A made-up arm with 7 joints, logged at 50 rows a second.
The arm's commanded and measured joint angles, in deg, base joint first. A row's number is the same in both.
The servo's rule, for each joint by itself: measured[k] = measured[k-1] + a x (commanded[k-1-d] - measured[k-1]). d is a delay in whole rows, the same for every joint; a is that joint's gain. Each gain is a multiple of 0.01, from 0.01 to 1. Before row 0 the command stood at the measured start. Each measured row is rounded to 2 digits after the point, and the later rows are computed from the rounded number. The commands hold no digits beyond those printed.
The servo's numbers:
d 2
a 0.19 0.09 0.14 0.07 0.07 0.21 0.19
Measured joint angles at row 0:
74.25, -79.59, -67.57, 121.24, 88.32, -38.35, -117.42
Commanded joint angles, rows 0 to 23:
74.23, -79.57, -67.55, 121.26, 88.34, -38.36, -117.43
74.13, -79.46, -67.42, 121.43, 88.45, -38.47, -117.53
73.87, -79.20, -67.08, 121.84, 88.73, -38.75, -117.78
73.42, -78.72, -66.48, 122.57, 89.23, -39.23, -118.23
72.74, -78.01, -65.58, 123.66, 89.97, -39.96, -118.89
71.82, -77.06, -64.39, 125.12, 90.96, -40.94, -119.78
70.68, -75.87, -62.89, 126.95, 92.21, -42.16, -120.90
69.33, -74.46, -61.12, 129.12, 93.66, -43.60, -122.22
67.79, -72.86, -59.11, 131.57, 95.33, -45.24, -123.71
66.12, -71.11, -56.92, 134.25, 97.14, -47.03, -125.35
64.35, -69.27, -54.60, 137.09, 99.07, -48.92, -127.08
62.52, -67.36, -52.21, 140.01, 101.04, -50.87, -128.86
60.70, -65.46, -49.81, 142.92, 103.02, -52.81, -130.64
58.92, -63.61, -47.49, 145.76, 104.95, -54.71, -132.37
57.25, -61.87, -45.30, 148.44, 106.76, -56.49, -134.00
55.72, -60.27, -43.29, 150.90, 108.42, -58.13, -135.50
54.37, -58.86, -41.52, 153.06, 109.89, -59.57, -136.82
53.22, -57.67, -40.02, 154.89, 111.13, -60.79, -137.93
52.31, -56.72, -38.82, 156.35, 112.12, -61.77, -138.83
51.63, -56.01, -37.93, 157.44, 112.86, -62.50, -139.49
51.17, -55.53, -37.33, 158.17, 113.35, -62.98, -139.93
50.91, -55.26, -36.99, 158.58, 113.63, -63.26, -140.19
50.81, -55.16, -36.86, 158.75, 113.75, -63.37, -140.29
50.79, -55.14, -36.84, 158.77, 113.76, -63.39, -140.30
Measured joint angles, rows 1 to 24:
74.25, -79.59, -67.57, 121.24, 88.32, -38.35, -117.42
74.25, -79.59, -67.57, 121.24, 88.32, -38.35, -117.42
74.25, -79.59, -67.57, 121.24, 88.32, -38.35, -117.42
74.23, -79.58, -67.55, 121.25, 88.33, -38.38, -117.44
74.16, -79.55, -67.48, 121.29, 88.36, -38.46, -117.50
74.02, -79.48, -67.34, 121.38, 88.42, -38.62, -117.64
73.78, -79.35, -67.09, 121.54, 88.53, -38.90, -117.88
73.41, -79.14, -66.71, 121.79, 88.70, -39.33, -118.24
72.89, -78.85, -66.18, 122.15, 88.95, -39.92, -118.75
72.21, -78.45, -65.47, 122.64, 89.28, -40.69, -119.41
71.37, -77.95, -64.58, 123.27, 89.70, -41.65, -120.23
70.37, -77.33, -63.51, 124.04, 90.22, -42.78, -121.20
69.23, -76.60, -62.26, 124.95, 90.84, -44.07, -122.32
67.96, -75.77, -60.85, 126.00, 91.55, -45.50, -123.56
66.58, -74.84, -59.30, 127.18, 92.35, -47.04, -124.91
65.12, -73.83, -57.65, 128.48, 93.23, -48.65, -126.33
63.62, -72.75, -55.92, 129.88, 94.18, -50.30, -127.79
62.12, -71.63, -54.15, 131.35, 95.18, -51.94, -129.25
60.65, -70.48, -52.38, 132.87, 96.21, -53.54, -130.69
59.24, -69.33, -50.65, 134.41, 97.25, -55.06, -132.07
57.92, -68.20, -48.99, 135.95, 98.29, -56.47, -133.35
56.72, -67.10, -47.44, 137.45, 99.31, -57.74, -134.52
55.67, -66.06, -46.02, 138.90, 100.29, -58.84, -135.55
54.77, -65.09, -44.76, 140.28, 101.22, -59.77, -136.43

